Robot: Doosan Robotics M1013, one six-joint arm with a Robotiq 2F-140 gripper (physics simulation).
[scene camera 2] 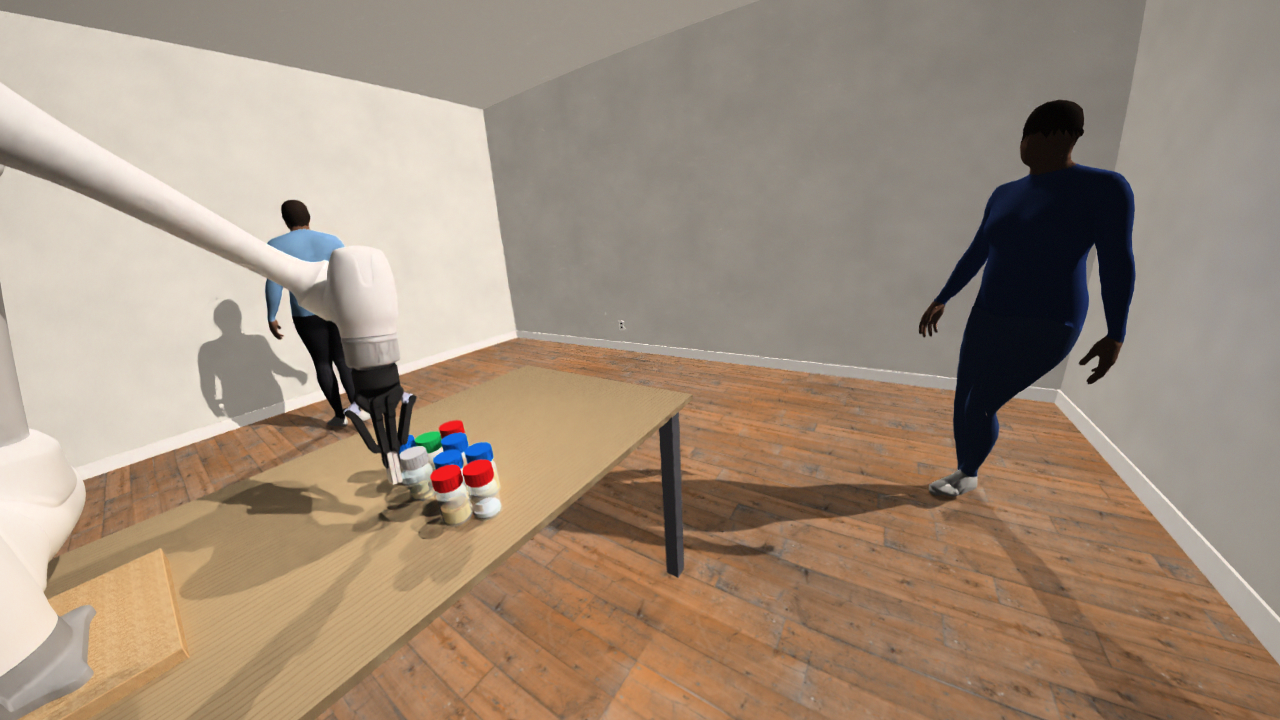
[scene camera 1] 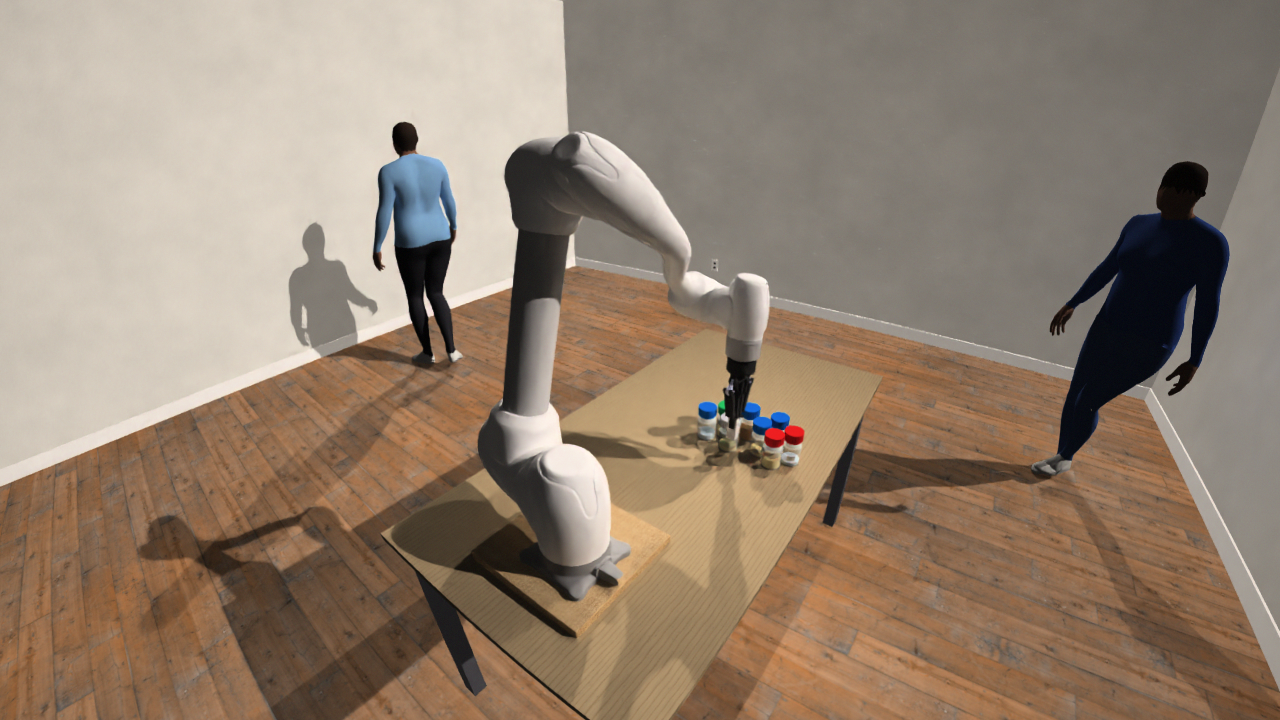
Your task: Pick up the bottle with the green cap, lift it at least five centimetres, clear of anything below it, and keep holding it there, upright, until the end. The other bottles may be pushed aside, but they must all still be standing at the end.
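Places are measured from the arm's base along level axes (x right, y ahead, z up), in centimetres.
Pixels of known places: gripper, between the fingertips: (scene camera 2: 395, 480) (scene camera 1: 731, 438); arm's base, origin of its link: (scene camera 1: 575, 555).
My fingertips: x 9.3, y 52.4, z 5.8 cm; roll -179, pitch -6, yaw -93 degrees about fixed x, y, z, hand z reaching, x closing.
For each thing: its top centre in the pictures, then the offset to it from my fingertips. Level surfaces: height alone.
- green-capped bottle, centre of its top: (scene camera 2: 427, 437) (scene camera 1: 727, 404) dx -7.7, dy +11.4, dz +2.2 cm
- grey-capped bottle, centre of its top: (scene camera 2: 412, 452) (scene camera 1: 730, 417) dx -3.9, dy +6.0, dz +2.2 cm
- wooden table, height of its surface: dz -8.3 cm
- red cap, centre of its top: (scene camera 2: 450, 425) dx -8.2, dy +17.6, dz +2.2 cm
The green-capped bottle (scene camera 1: 722, 406) (scene camera 2: 428, 440) stands among the other bottles. In scene camera 1 the gripper hides most of it; in scene camera 2 its cap shows, with its body hidden behind nearer bottles. My gripper (scene camera 1: 733, 435) (scene camera 2: 395, 480) points down, shut with its fingertips together and empty. It is low at the robot's side of the group, close beside the grey-capped bottle (scene camera 2: 414, 460); whether they touch I cannot tell. The green-capped bottle is beyond the grey-capped one in scene camera 2.
Several blue-capped bottles, one at the group's left (scene camera 1: 707, 421), and red-capped bottles (scene camera 1: 774, 438) (scene camera 2: 446, 480) stand upright around it on the wooden table (scene camera 1: 644, 420) (scene camera 2: 572, 420). One red cap (scene camera 2: 452, 428) shows at the back. Two people stand on the floor beyond the table.
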